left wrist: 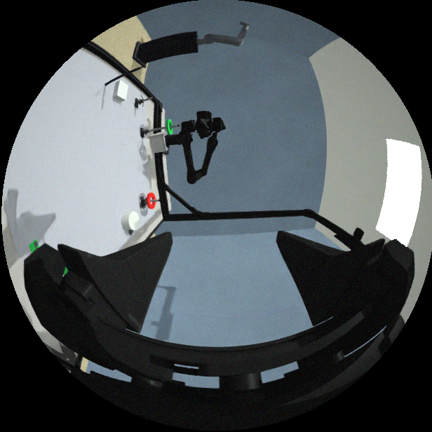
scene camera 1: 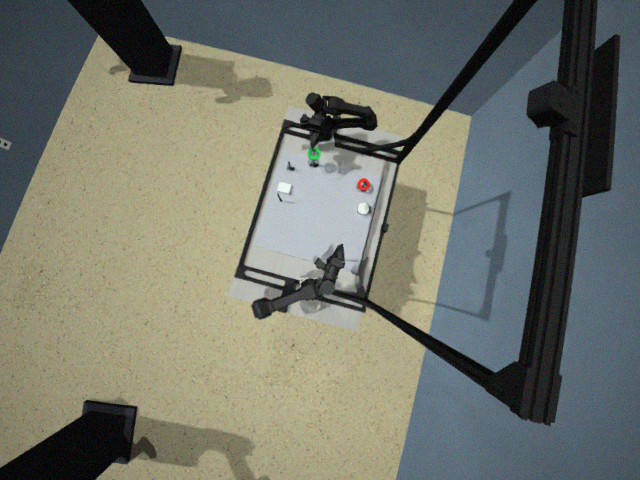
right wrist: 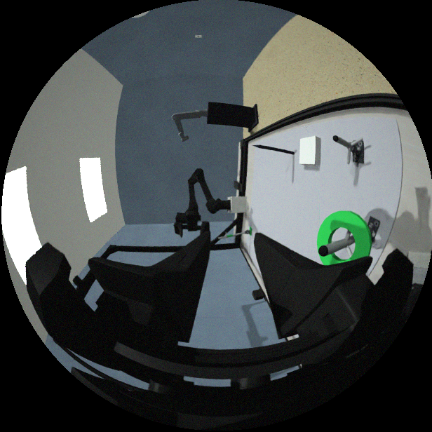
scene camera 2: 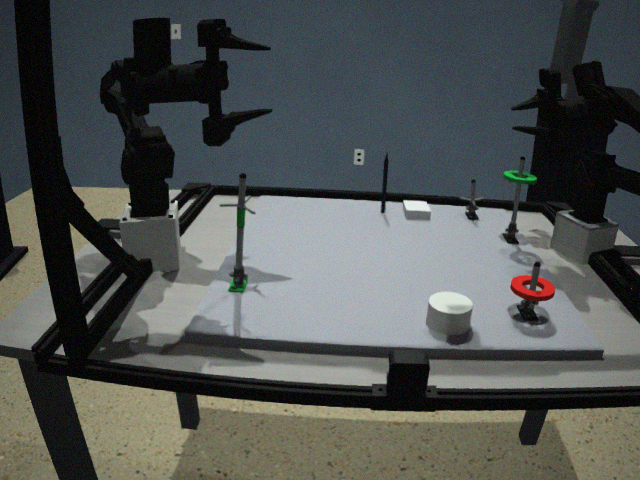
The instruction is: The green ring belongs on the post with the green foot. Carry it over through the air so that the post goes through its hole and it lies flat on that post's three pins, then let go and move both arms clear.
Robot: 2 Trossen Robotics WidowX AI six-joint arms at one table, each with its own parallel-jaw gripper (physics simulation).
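Pixels of known places: left gripper, fingertip midpoint: [scene camera 1: 340, 244] [scene camera 2: 271, 79]; right gripper, fingertip midpoint: [scene camera 1: 311, 147] [scene camera 2: 512, 118]; left arm's base at its link origin: [scene camera 2: 149, 210]; right arm's base at its link origin: [scene camera 1: 325, 135] [scene camera 2: 588, 217].
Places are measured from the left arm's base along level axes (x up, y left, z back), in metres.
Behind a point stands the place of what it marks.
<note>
The green ring [scene camera 1: 308, 156] {x 0.053, y -0.008, z -0.702 m} [scene camera 2: 516, 180] {x 0.052, y -0.064, z -0.693 m} [right wrist: 328, 227] lies flat near the top of a tall grey post with a dark foot [scene camera 2: 510, 237] {x -0.078, y -0.046, z -0.713 m}, which goes through its hole. The post with the green foot [scene camera 2: 240, 248] {x -0.013, y -0.163, z -0.153 m} stands at the left in scene camera 2, its three pins bare above a green band; its foot also shows in the left wrist view [left wrist: 34, 246]. My left gripper [scene camera 1: 340, 247] {x 0.239, y -0.145, z -0.202 m} [scene camera 2: 270, 79] {x 0.239, y -0.145, z -0.202 m} [left wrist: 225, 237] is wide open and empty, high above that post. My right gripper [scene camera 2: 513, 118] {x 0.168, y -0.025, z -0.691 m} [right wrist: 232, 236] is partly open and empty, above the level of the green ring; its fingers point sideways.
A red ring [scene camera 2: 532, 297] {x -0.038, y -0.353, z -0.554 m} sits on a short post at the front right of scene camera 2. A white cylinder [scene camera 1: 363, 208] {x -0.050, y -0.318, z -0.435 m} [scene camera 2: 449, 316] {x -0.055, y -0.347, z -0.420 m} stands near it. A black spike [scene camera 2: 384, 186] {x -0.023, y 0.154, z -0.495 m}, a white block [scene camera 1: 284, 188] {x -0.065, y 0.136, z -0.566 m} [scene camera 2: 416, 210] {x -0.065, y 0.105, z -0.556 m} and another short post [scene camera 2: 472, 198] {x -0.039, y 0.099, z -0.691 m} stand at the back.
</note>
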